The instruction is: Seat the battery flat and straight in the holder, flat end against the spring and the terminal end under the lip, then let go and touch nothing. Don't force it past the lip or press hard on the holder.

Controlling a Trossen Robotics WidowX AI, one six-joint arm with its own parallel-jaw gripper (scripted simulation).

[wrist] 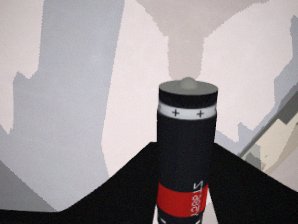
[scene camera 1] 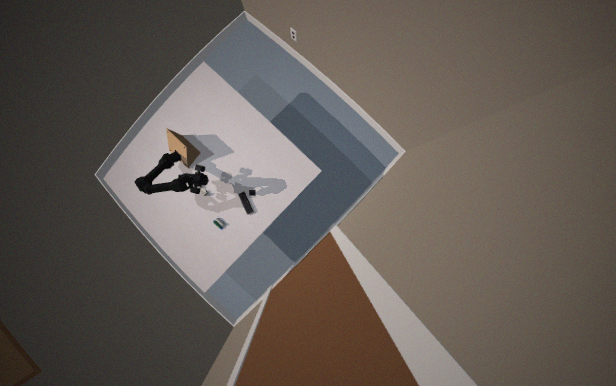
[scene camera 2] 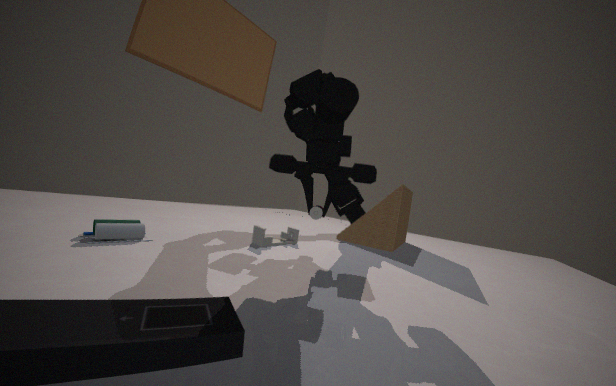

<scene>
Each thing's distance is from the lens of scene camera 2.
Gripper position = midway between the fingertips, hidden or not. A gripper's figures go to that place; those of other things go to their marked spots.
my gripper (scene camera 2: 316,216): 40 cm
long black box (scene camera 2: 50,335): 16 cm
</scene>
